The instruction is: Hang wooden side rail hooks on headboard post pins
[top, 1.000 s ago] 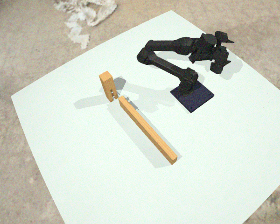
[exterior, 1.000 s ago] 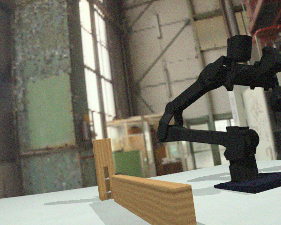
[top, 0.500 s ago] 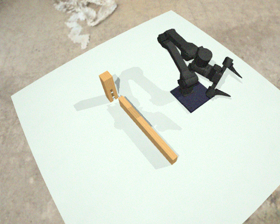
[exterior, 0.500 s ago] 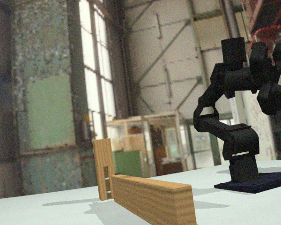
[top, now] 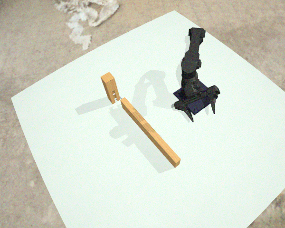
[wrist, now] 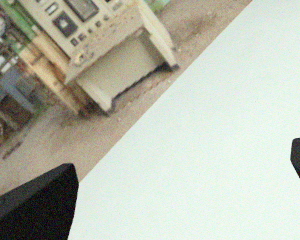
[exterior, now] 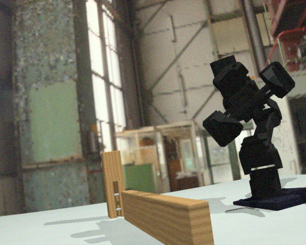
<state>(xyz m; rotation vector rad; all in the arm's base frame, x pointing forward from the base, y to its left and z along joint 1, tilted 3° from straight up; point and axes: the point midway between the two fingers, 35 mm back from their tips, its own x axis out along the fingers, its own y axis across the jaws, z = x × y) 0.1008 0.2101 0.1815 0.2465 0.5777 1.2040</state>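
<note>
My gripper tip is 250 mm short of the wooden headboard post, 400 mm to the left of it and 110 mm above it.
</note>
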